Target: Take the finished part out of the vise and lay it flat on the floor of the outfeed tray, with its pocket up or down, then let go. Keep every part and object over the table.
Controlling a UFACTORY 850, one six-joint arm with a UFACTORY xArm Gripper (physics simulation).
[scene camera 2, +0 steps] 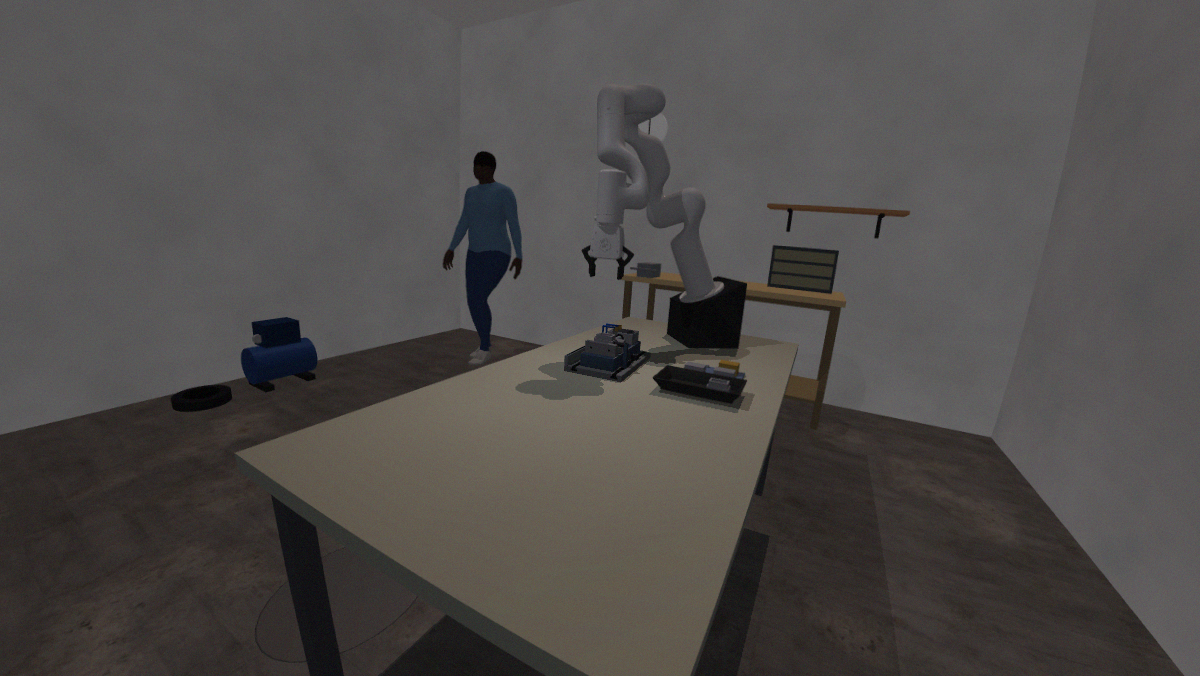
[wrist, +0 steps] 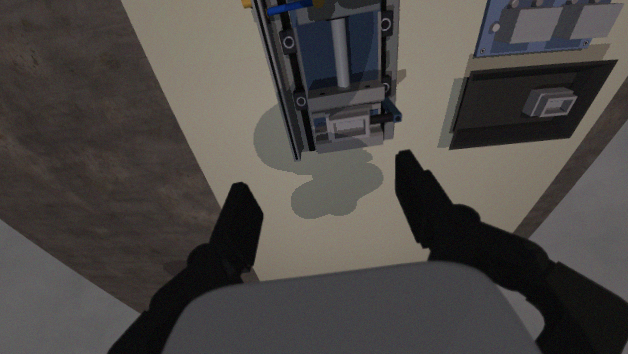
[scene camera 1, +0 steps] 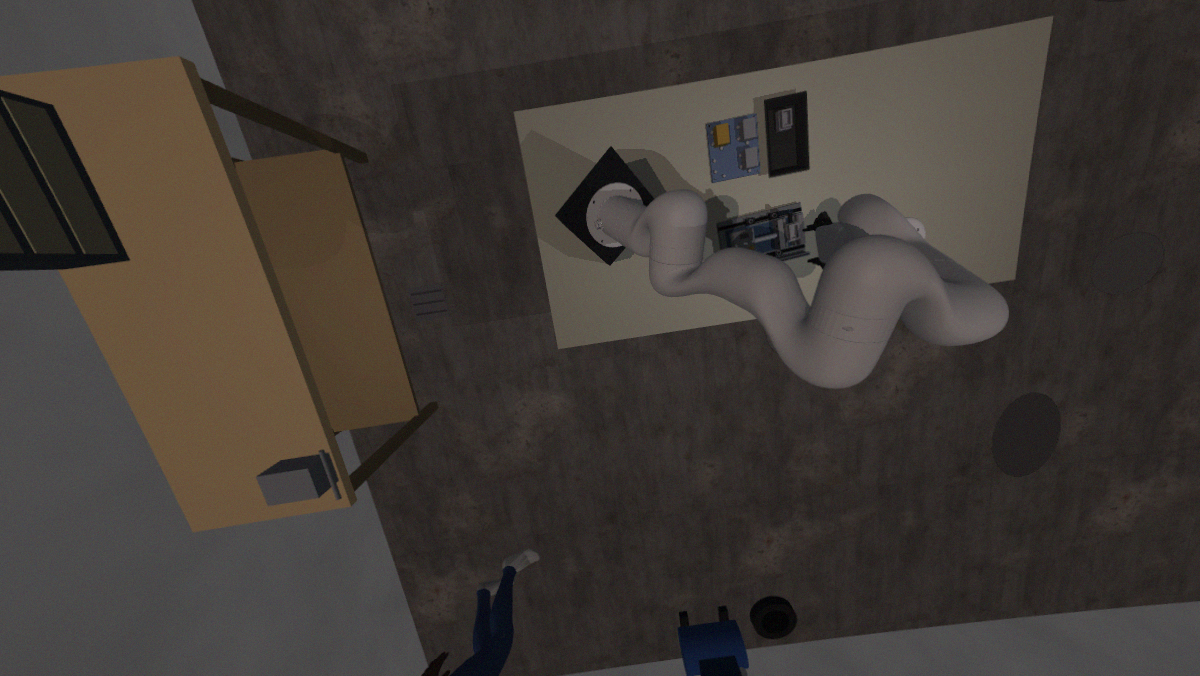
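The vise (scene camera 1: pixel 759 239) (scene camera 2: pixel 602 356) (wrist: pixel 345 97) stands on the table. The finished part (wrist: pixel 348 126), a light grey block with its pocket up, sits between the jaws at the vise's near end in the wrist view. A dark handle is beside it on the right. The black outfeed tray (scene camera 1: pixel 803 138) (scene camera 2: pixel 692 386) (wrist: pixel 490 112) holds another grey part (scene camera 1: pixel 784 119) (scene camera 2: pixel 718 383) (wrist: pixel 552 102) that lies toward one end. My gripper (scene camera 1: pixel 816 241) (scene camera 2: pixel 606 274) (wrist: pixel 322 185) is open and empty, high above the table near the vise's jaw end.
A blue board (scene camera 1: pixel 730 163) (wrist: pixel 535 45) with grey blocks and a yellow block (scene camera 1: pixel 721 135) (scene camera 2: pixel 728 366) lies beside the tray. The arm's black base (scene camera 1: pixel 579 214) (scene camera 2: pixel 705 323) stands at one end of the table (scene camera 1: pixel 923 109) (scene camera 2: pixel 503 470). A person (scene camera 1: pixel 495 625) (scene camera 2: pixel 489 218) is on the floor beyond the table.
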